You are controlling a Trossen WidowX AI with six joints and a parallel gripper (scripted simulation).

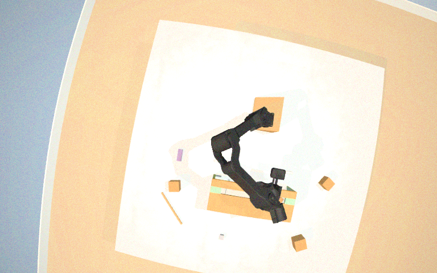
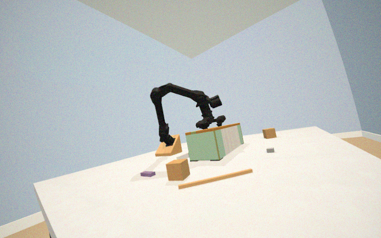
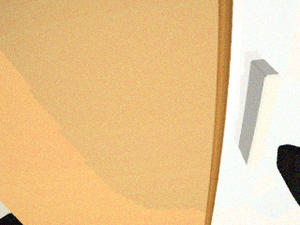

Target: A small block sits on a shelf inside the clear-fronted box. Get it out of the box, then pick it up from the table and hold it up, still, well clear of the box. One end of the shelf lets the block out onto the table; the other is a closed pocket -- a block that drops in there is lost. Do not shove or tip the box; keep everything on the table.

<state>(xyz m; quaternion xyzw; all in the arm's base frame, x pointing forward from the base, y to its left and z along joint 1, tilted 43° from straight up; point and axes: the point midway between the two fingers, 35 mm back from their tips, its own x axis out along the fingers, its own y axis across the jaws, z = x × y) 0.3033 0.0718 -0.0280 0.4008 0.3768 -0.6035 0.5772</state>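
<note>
Right now my gripper tip is 6 cm short of the orange block and 2 cm to the right of it. From my gripper tip the other things lie so: grey block (31 cm ahead, 21 cm to the right, 8 cm below); then purple tile (8 cm behind, 48 cm to the right, 8 cm below); then clear-fronted box (3 cm ahead, 10 cm to the right, 3 cm below).
</note>
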